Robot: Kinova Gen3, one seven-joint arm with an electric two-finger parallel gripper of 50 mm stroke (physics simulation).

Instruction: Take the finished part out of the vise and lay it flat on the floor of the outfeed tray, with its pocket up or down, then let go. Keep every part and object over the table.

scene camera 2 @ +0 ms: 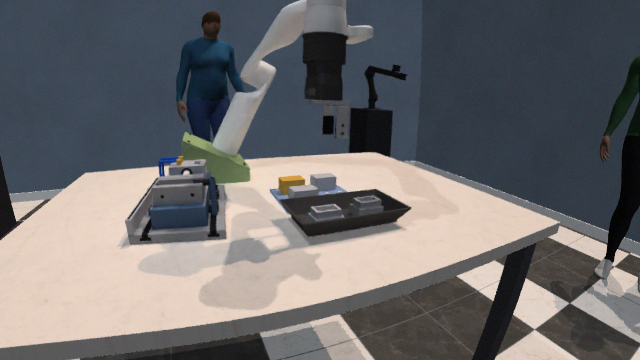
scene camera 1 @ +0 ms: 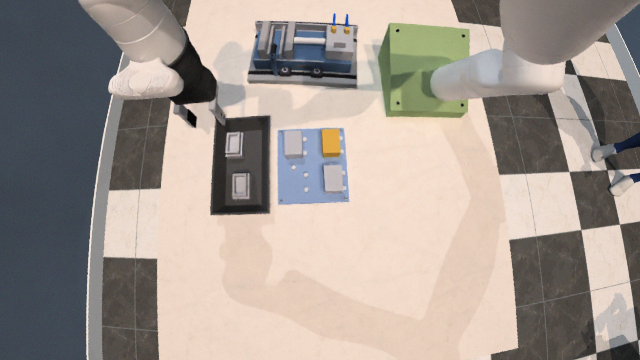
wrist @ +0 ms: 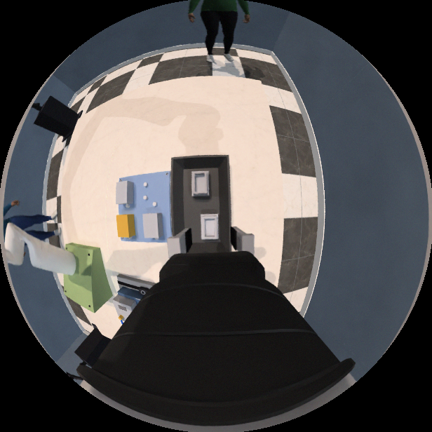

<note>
In view: my gripper (scene camera 2: 333, 136).
My gripper shows as well in scene camera 1 (scene camera 1: 208, 121) and in the wrist view (wrist: 210, 235).
</note>
